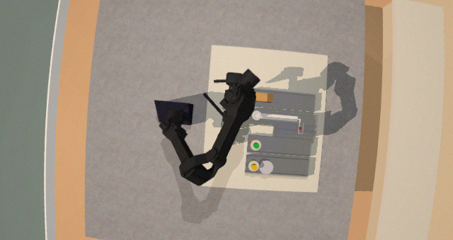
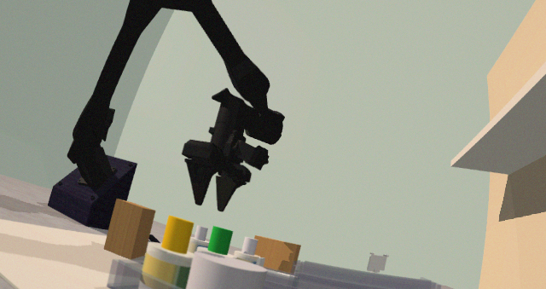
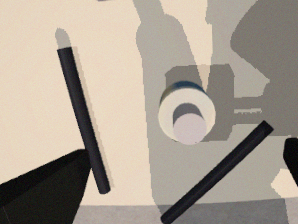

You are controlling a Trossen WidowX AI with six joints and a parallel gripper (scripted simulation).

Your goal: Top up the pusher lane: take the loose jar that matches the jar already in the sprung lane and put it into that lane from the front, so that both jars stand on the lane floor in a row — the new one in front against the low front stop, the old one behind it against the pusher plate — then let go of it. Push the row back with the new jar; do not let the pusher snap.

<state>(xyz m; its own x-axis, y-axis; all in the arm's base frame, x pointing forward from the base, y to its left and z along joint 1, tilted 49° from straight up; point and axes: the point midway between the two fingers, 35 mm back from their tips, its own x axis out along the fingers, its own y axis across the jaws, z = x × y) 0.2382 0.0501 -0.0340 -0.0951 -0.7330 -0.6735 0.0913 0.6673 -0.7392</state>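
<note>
My gripper tip is now 4 cm past the wooden block, 18 cm to the left of it and 6 cm above it. From my gripper tip the other things lie so: sprung lane: 25 cm ahead, 11 cm to the right, 8 cm below; white pusher plate: 21 cm ahead, 11 cm to the right, 5 cm below.
</note>
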